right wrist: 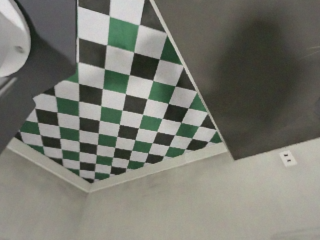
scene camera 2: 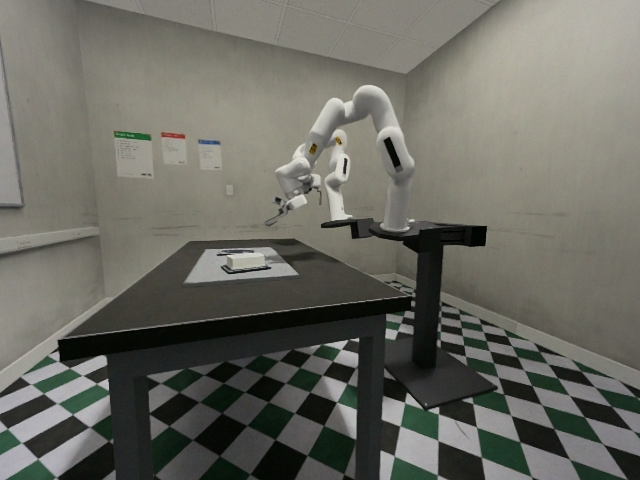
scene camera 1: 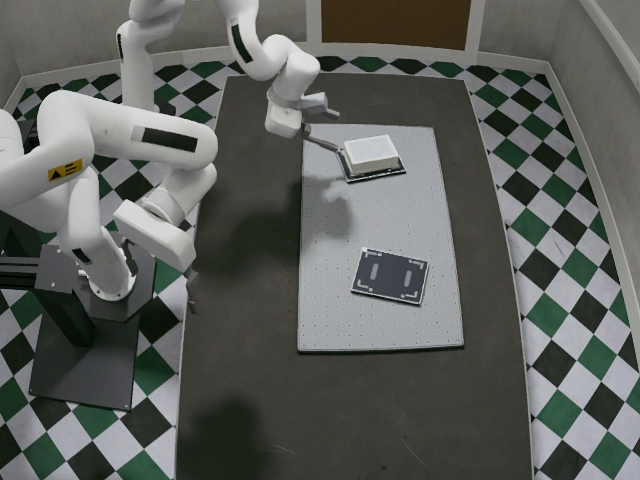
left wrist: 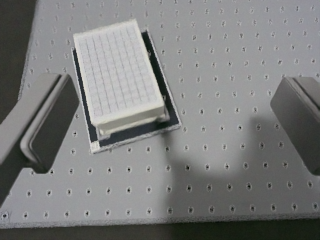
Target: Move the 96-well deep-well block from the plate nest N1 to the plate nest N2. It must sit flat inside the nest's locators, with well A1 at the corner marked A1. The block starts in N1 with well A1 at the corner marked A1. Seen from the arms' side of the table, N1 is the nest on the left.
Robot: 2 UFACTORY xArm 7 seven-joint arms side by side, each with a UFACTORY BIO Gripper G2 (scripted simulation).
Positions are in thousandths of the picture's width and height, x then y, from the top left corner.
Labels:
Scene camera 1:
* my left gripper: 529,276
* my right gripper: 255,607
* white deep-well block: 580,322
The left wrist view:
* white deep-well block: 380,390

